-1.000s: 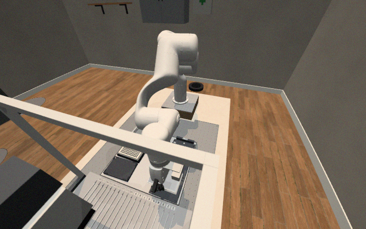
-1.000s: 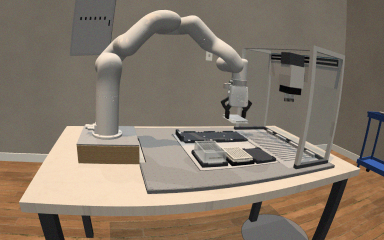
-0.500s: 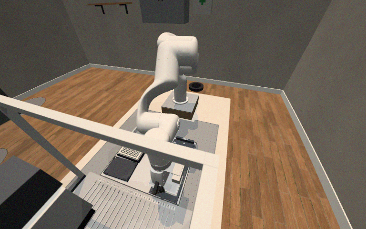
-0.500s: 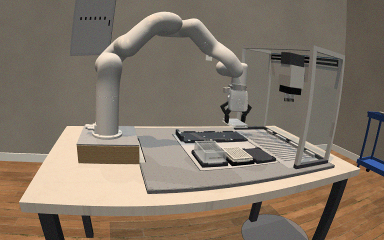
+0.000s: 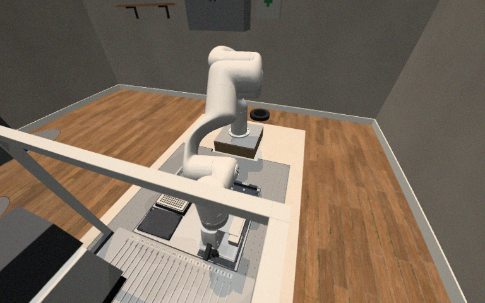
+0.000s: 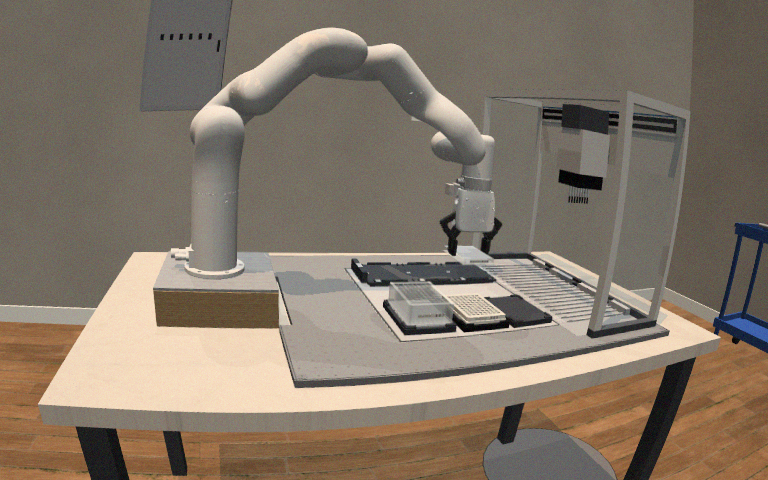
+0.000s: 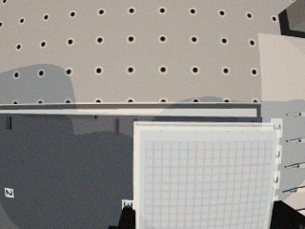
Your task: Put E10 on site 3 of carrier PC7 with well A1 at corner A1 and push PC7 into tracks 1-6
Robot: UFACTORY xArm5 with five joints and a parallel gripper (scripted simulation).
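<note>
My hand is 11 cm past the plate carrier PC7 and 5 cm above it. Also, from my hand: 96-well plate E01: 26 cm to the right, 11 cm behind, 5 cm below; 384-well plate E10: 1 cm below; plate nest S3: 26 cm to the right, 6 cm below.
</note>
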